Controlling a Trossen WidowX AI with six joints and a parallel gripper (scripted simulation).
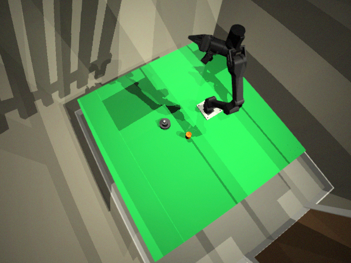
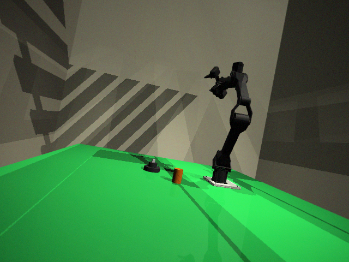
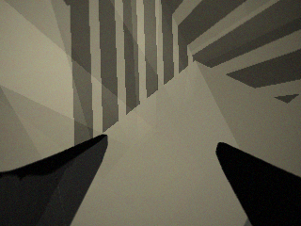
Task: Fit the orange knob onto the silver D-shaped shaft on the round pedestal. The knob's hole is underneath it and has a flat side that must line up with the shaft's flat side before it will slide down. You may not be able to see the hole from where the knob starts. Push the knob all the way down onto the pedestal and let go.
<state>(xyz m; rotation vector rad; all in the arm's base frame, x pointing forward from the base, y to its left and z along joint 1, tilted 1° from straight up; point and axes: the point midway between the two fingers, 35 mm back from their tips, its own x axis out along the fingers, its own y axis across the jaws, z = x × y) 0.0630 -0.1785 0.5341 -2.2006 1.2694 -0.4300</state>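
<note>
My gripper tip is now 170 mm short of the orange knob, 280 mm to the right of it and 500 mm above it. Round my gripper tip: round pedestal: 250 mm ahead, 100 mm to the left, 520 mm below.
</note>
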